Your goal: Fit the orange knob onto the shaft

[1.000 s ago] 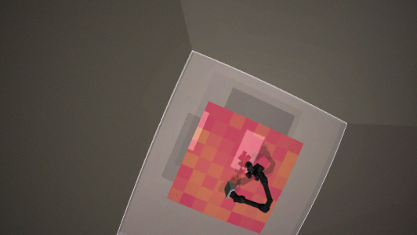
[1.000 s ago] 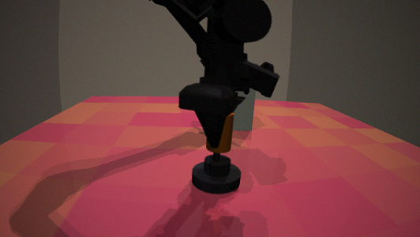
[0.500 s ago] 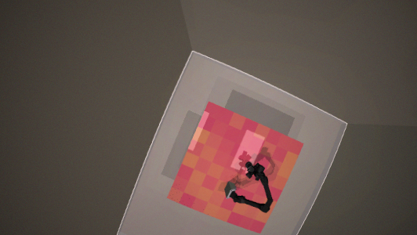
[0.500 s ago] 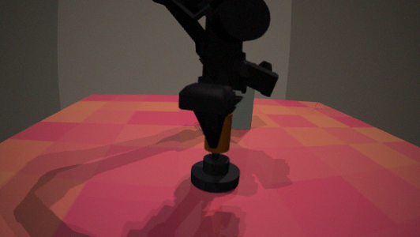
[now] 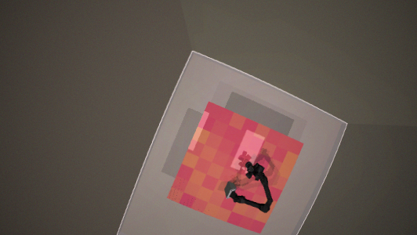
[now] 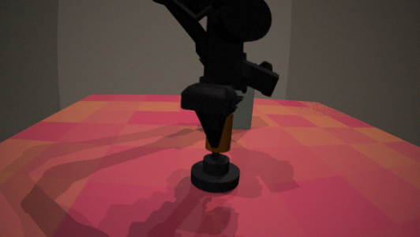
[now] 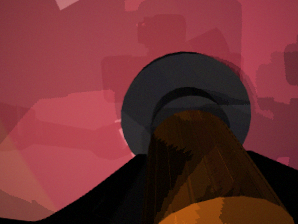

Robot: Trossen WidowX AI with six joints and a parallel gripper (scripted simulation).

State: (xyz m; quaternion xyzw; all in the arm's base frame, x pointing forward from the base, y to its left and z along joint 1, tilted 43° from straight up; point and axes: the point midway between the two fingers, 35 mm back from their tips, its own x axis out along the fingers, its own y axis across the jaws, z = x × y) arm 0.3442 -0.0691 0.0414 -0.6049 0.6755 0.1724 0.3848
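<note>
The orange knob is 20 mm above my gripper tip. From my gripper tip the other things lie so: dark pedestal (40 mm below).
</note>
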